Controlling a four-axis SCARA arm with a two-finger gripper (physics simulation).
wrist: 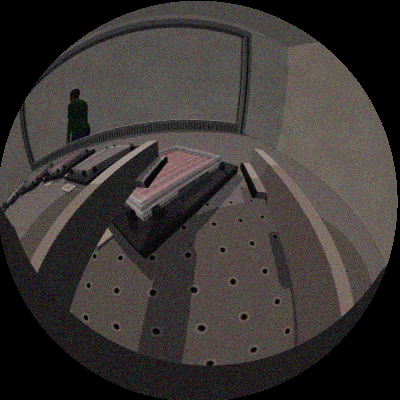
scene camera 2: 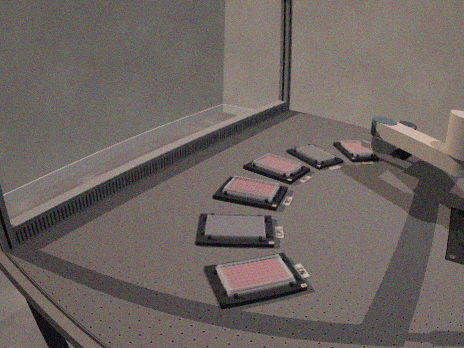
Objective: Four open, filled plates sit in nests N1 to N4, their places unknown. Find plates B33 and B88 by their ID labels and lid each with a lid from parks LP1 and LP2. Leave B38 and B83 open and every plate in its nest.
Labels:
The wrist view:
pink-filled plate: 185, 166
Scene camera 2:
grey lid: 218, 226
pink-filled plate: 255, 189
pink-filled plate: 244, 277
park LP1: 200, 240

